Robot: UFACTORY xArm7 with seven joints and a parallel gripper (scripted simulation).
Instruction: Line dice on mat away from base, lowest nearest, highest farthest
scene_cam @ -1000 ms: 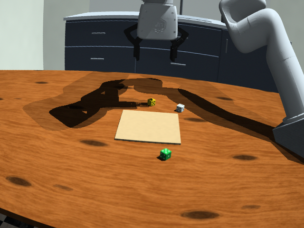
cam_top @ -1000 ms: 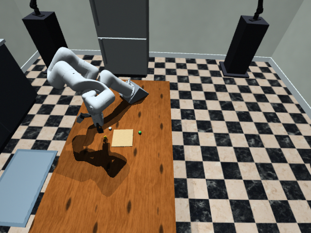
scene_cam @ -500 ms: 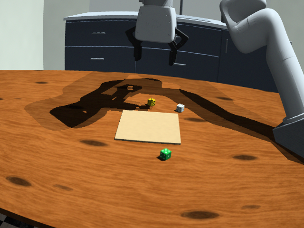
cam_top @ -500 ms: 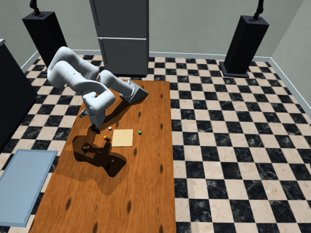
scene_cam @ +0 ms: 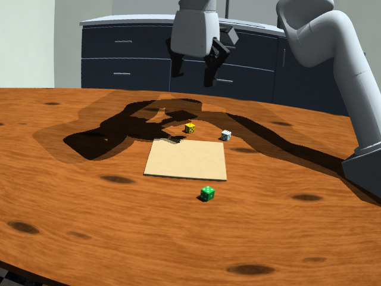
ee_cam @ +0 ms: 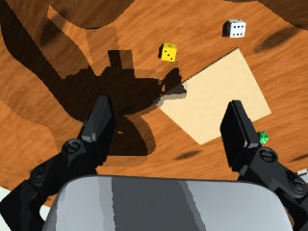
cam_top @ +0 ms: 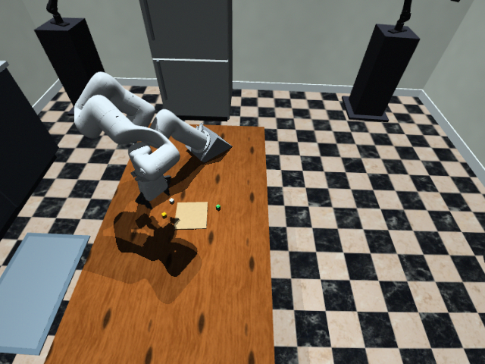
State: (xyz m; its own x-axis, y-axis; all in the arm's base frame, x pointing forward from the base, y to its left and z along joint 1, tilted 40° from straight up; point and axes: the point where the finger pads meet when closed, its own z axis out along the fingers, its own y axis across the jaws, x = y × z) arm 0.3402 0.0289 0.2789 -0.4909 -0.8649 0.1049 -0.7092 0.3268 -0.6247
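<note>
The yellow die is 120 mm below my hand. The rest, counted from my hand: white die (80 mm behind, 20 mm to the left, 120 mm below); then tan mat (10 mm behind, 120 mm to the left, 120 mm below); then green die (60 mm behind, 240 mm to the left, 120 mm below).
</note>
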